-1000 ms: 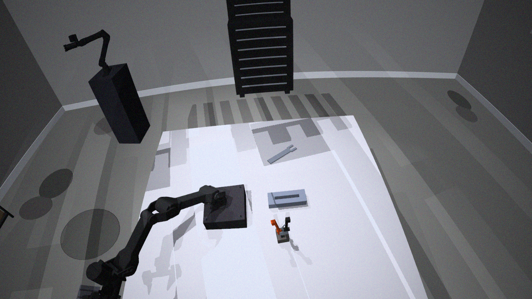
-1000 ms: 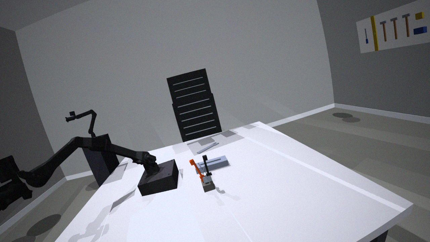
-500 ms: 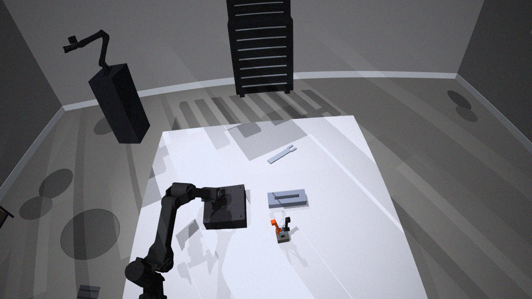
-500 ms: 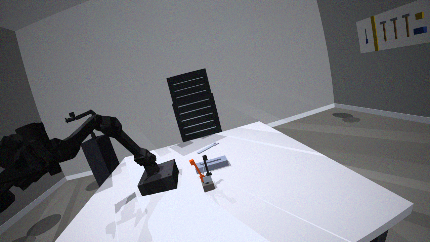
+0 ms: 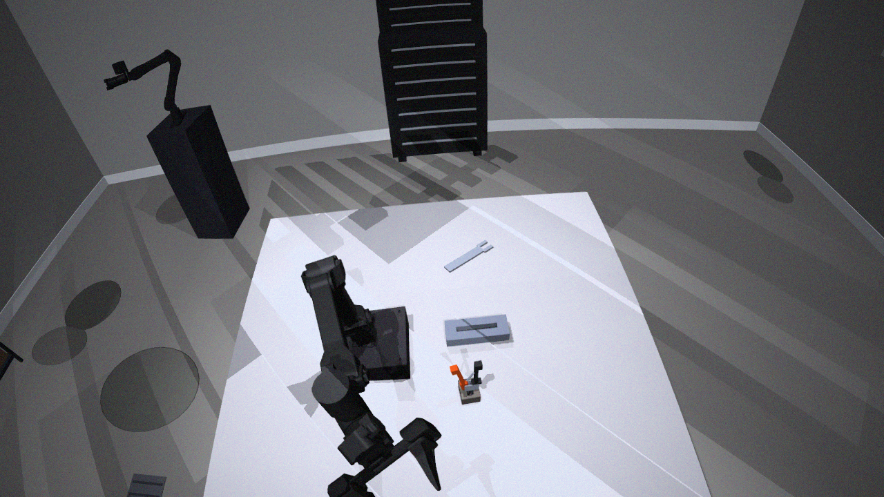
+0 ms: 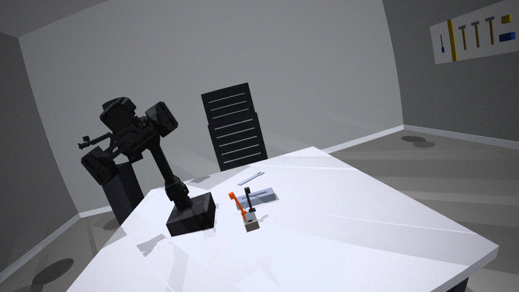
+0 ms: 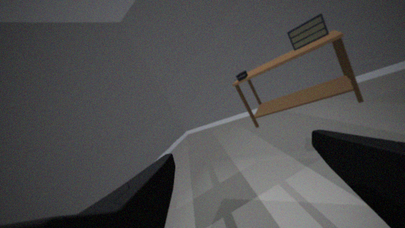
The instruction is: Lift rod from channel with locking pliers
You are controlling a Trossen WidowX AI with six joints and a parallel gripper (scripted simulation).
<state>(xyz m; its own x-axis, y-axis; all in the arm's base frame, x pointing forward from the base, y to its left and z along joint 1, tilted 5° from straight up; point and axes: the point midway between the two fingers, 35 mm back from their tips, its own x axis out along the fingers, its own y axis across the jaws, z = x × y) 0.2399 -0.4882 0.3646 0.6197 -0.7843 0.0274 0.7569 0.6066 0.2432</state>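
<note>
My gripper tip is 60 mm short of the tan holster, 400 mm to the right of it and 430 mm above it. Round my gripper tip: thin grey plate (60 mm ahead, 930 mm to the left, 440 mm below); then channel block (70 mm ahead, 600 mm to the left, 420 mm below).
</note>
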